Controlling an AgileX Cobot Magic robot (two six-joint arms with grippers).
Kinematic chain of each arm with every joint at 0, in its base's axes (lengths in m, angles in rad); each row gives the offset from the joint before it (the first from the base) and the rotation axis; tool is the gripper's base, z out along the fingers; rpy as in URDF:
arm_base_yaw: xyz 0 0 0.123 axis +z
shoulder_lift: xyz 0 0 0 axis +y
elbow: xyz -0.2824 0 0.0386 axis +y
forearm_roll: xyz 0.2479 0 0.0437 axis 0.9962 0 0.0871
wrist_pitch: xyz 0 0 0 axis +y
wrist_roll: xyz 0.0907 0 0.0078 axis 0.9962 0 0.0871
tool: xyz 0 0 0 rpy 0 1.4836 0
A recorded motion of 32 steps. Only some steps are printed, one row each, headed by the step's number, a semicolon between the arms.
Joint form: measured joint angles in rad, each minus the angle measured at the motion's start. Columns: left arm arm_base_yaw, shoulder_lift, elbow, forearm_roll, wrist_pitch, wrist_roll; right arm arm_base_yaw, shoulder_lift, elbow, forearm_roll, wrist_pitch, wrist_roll.
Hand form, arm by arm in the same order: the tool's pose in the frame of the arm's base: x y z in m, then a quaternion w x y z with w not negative. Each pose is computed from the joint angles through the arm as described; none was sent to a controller.
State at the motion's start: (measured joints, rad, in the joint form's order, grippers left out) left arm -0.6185 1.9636 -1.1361 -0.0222 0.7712 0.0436; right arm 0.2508 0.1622 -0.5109 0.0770 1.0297 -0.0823
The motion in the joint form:
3: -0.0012 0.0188 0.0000 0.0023 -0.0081 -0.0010; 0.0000 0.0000 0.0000 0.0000 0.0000 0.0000
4: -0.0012 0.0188 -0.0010 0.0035 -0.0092 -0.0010; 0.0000 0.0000 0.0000 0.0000 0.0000 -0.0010
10: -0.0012 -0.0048 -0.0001 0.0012 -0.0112 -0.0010; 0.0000 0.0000 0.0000 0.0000 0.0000 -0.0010
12: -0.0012 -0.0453 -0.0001 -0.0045 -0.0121 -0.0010; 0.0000 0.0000 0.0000 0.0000 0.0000 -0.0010
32: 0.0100 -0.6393 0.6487 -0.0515 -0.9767 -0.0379; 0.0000 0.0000 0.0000 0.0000 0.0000 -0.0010
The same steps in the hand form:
3: 0.2839 -0.2041 0.1188 0.02128 0.31838 0.94763 -0.01367; 0.0187 0.0110 0.2816 0.46405 -0.14429 0.87051 0.07776
4: 0.2843 -0.2043 0.1190 0.02241 0.31877 0.94747 -0.01356; 0.0187 0.0110 0.2816 0.46409 -0.14472 0.87044 0.07753
10: 0.2841 -0.2043 0.1271 0.03399 0.31795 0.94733 -0.01793; 0.0187 0.0110 0.2816 0.46409 -0.14472 0.87044 0.07753
12: 0.2836 -0.2044 0.1413 0.05317 0.31591 0.94694 -0.02594; 0.0187 0.0110 0.2816 0.46409 -0.14472 0.87044 0.07753
32: 0.2016 -0.1388 0.2042 0.46528 0.22969 0.84042 -0.15633; 0.0187 0.0110 0.2816 0.46409 -0.14472 0.87044 0.07753

